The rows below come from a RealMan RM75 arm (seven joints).
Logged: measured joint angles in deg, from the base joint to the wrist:
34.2 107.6 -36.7 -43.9 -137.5 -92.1 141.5
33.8 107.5 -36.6 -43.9 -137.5 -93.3 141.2
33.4 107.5 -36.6 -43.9 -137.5 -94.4 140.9
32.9 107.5 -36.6 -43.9 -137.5 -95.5 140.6
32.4 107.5 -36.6 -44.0 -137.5 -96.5 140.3
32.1 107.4 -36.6 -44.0 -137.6 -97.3 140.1
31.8 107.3 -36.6 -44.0 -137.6 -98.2 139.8
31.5 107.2 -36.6 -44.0 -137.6 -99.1 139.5
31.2 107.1 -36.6 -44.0 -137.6 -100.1 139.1
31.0 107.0 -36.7 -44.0 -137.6 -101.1 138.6
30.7 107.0 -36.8 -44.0 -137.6 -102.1 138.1
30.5 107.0 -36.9 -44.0 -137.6 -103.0 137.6
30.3 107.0 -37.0 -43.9 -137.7 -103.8 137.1
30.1 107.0 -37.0 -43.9 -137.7 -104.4 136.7
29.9 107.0 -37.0 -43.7 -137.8 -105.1 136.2
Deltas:
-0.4 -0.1 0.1 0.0 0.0 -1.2 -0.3
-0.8 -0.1 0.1 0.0 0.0 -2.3 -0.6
-1.3 -0.1 0.1 0.0 0.0 -3.4 -0.9
-1.8 -0.1 0.1 -0.1 0.0 -4.4 -1.2
-2.1 -0.2 0.1 -0.1 -0.1 -5.2 -1.4
-2.4 -0.3 0.1 -0.1 -0.1 -6.1 -1.7
-2.7 -0.4 0.1 -0.1 -0.1 -7.0 -2.0
-3.0 -0.5 0.1 -0.1 -0.1 -8.0 -2.4
-3.2 -0.6 0.0 -0.1 -0.1 -9.0 -2.9
-3.5 -0.6 -0.1 -0.1 -0.1 -10.0 -3.4
-3.7 -0.6 -0.2 -0.1 -0.1 -10.9 -3.9
-3.9 -0.6 -0.3 0.0 -0.2 -11.7 -4.4
-4.1 -0.6 -0.3 0.0 -0.2 -12.3 -4.8
-4.3 -0.6 -0.3 0.2 -0.3 -13.0 -5.3

